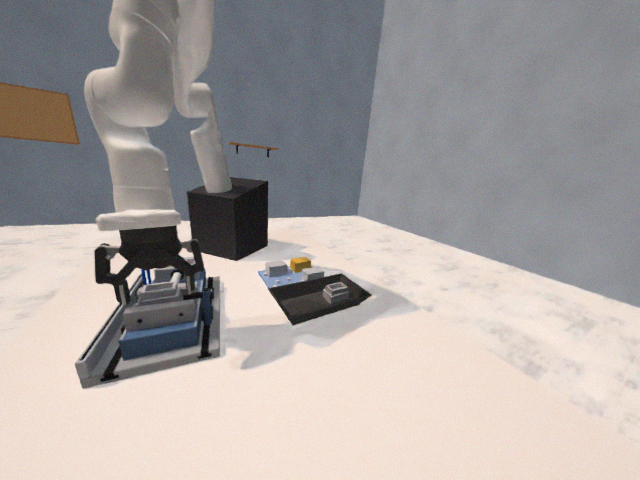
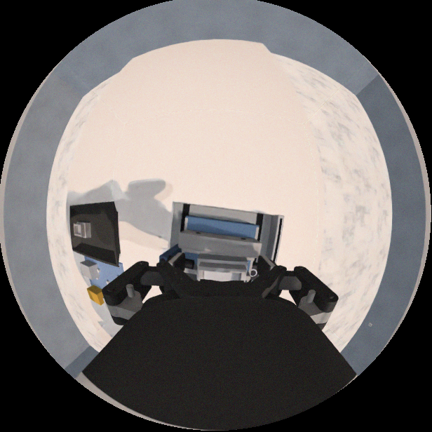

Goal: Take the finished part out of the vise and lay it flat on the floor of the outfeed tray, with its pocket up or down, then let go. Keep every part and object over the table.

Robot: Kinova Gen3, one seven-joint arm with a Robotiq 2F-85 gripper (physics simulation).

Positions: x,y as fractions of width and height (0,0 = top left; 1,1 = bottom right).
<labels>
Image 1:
my gripper: 0.25,0.62
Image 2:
my gripper: 0.51,0.61
</labels>
